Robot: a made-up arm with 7 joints. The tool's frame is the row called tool.
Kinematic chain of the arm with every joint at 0, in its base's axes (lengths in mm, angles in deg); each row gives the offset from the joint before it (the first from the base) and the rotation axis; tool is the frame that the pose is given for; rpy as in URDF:
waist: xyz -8.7 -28.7 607 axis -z
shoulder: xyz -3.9 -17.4 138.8 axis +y
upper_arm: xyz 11.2 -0.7 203 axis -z
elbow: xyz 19.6 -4 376.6 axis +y
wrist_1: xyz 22.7 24 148.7 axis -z
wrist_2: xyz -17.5 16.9 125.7 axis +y
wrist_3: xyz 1.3 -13 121.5 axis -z
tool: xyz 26.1 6.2 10.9 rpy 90 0 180
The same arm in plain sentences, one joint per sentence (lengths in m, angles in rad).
The arm has seven revolute joints in a row. What follows holds with every joint at zero, and every direction is one of the base frame's. The first joint is mounted 0.0087 m along -x and 0.0287 m along -y and 0.607 m along +z from the base frame's origin and rotates about -z. The second joint is mounted 0.0039 m along -x and 0.0174 m along -y and 0.1388 m along +z from the first joint and rotates about +y. The third joint is mounted 0.0112 m along +x and 0.0007 m along -y and 0.203 m along +z from the second joint and rotates about -z. The fourth joint is mounted 0.0196 m along +x and 0.004 m along -y and 0.3766 m along +z from the third joint and rotates about +y. The fifth joint is mounted 0.0227 m along +x and 0.024 m along +y and 0.1487 m along +z from the fourth joint and rotates about -z. The sixth joint is mounted 0.0175 m along -x and 0.0169 m along +y and 0.1257 m along +z from the fifth joint and rotates about +y. The seventh joint is mounted 0.0013 m along +x and 0.013 m along -y and 0.1215 m along +z from the sixth joint and rotates about -z. The tool frame, which is the frame that the pose is given for, is mounted 0.0261 m along +x and 0.0062 m along +y and 0.0109 m along +z from the seventh joint; its axes are the base frame's turned by roll 1.5708, pitch 0 and yaw 3.1416 rad (as in URDF: about the fixed x, then y, then z).
